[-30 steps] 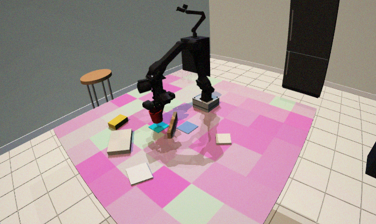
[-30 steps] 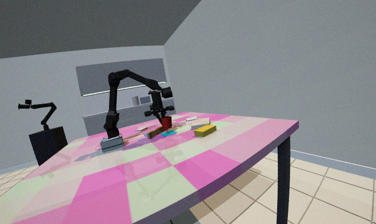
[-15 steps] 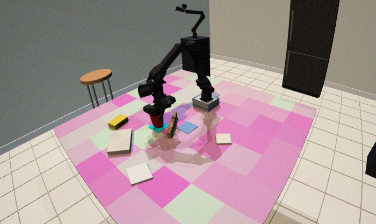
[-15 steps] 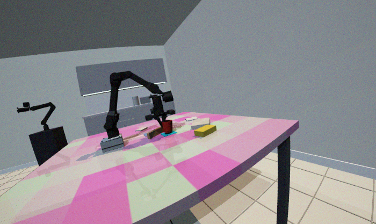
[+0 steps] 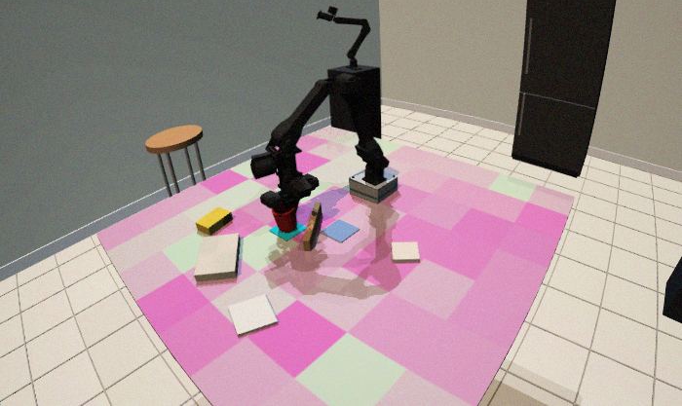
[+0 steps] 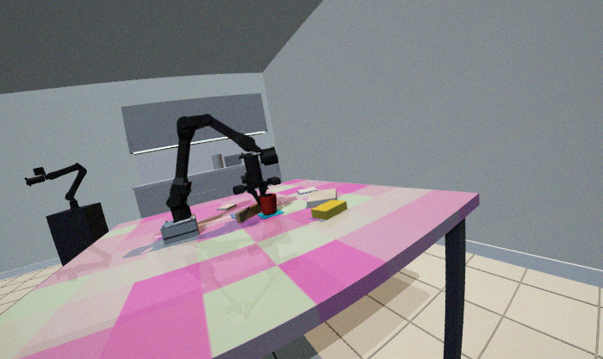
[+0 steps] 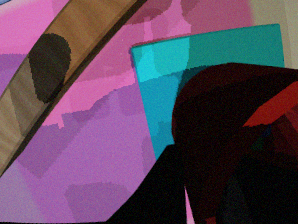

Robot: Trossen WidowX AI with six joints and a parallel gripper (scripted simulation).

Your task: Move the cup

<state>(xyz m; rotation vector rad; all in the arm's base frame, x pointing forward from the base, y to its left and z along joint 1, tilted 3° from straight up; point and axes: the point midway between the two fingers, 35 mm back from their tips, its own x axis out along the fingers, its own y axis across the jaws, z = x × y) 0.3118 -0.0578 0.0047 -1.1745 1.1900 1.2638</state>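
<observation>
Now: gripper tip 3 cm short of the teal pad and 5 cm above it. The rest, counted from my gripper tip: red cup 3 cm ahead; then blue pad 8 cm behind, 13 cm to the left, 5 cm below; then wooden block 2 cm behind, 6 cm to the left, 3 cm below.
</observation>
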